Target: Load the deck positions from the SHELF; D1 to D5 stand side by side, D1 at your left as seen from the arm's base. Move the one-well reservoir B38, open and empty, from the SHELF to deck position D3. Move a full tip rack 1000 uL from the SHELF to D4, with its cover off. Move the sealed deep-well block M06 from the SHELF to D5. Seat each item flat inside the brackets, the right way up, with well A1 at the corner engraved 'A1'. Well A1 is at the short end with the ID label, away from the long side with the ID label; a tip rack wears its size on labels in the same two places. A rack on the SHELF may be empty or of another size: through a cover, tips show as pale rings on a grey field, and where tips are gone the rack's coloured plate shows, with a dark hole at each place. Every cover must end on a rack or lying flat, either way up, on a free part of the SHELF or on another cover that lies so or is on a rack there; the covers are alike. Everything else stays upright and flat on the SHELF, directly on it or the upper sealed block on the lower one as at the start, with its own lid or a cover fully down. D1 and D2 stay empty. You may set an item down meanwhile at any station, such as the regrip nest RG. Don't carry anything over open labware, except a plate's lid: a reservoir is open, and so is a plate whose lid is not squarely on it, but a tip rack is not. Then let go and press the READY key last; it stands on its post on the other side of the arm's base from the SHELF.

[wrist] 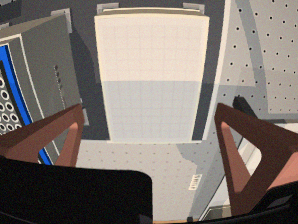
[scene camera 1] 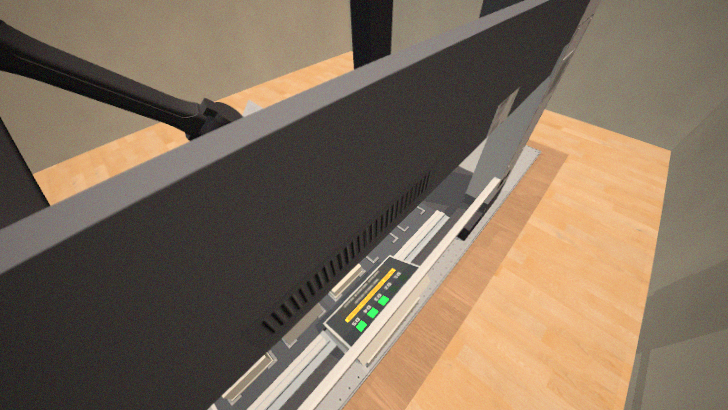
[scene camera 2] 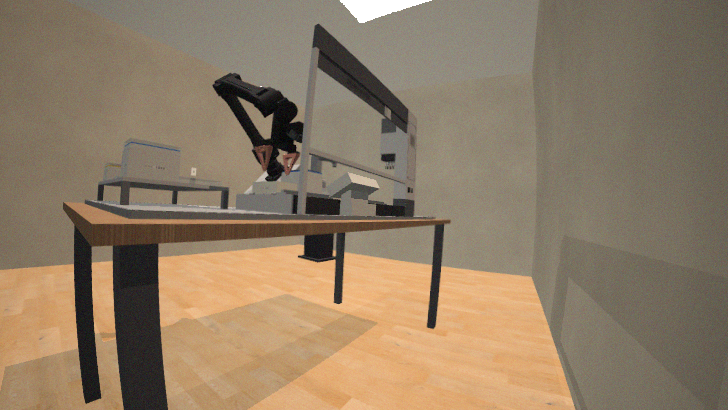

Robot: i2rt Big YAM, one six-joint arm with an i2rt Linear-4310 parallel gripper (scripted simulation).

In view: my gripper (scene camera 2: 276, 172) and a sealed deep-well block (wrist: 151, 66).
My gripper also shows in the wrist view (wrist: 149, 110).
